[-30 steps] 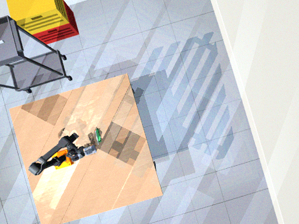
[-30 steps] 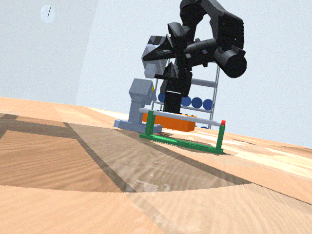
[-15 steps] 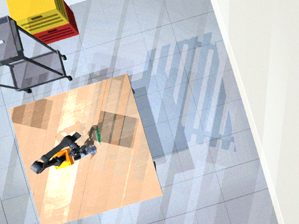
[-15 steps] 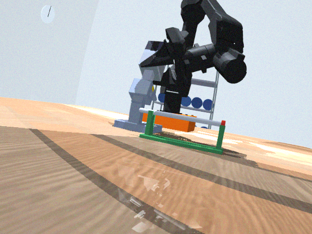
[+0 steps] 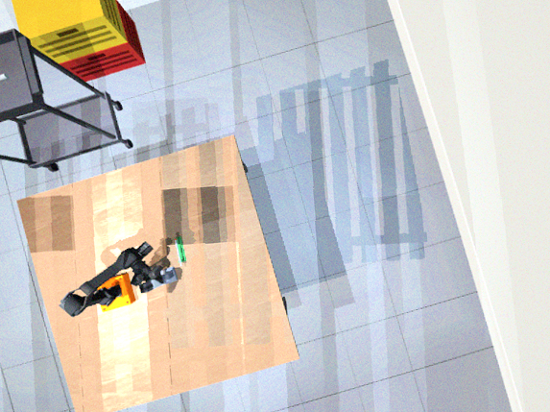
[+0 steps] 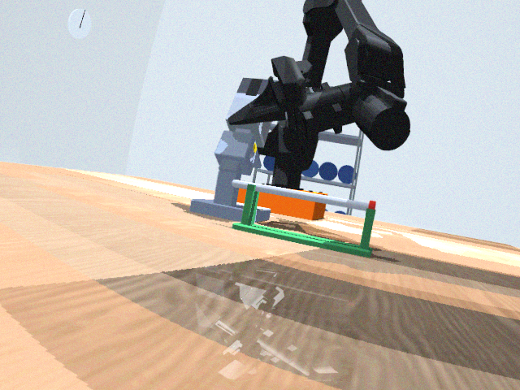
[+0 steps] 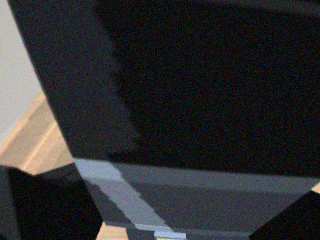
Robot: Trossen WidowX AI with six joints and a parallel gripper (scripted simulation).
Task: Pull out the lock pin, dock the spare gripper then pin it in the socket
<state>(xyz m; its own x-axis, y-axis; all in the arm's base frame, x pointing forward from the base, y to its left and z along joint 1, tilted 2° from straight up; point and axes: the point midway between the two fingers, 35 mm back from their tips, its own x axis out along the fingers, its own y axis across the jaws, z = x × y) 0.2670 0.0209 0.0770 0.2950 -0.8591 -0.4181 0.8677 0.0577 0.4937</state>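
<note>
Now: the mount 20 mm to the left of my gripper tip and 60 mm below it. Also, from my gripper tip: green cradle (110 mm ahead, 140 mm to the left, 80 mm below); then spare gripper (20 mm behind, 10 mm to the left, 30 mm above).
</note>
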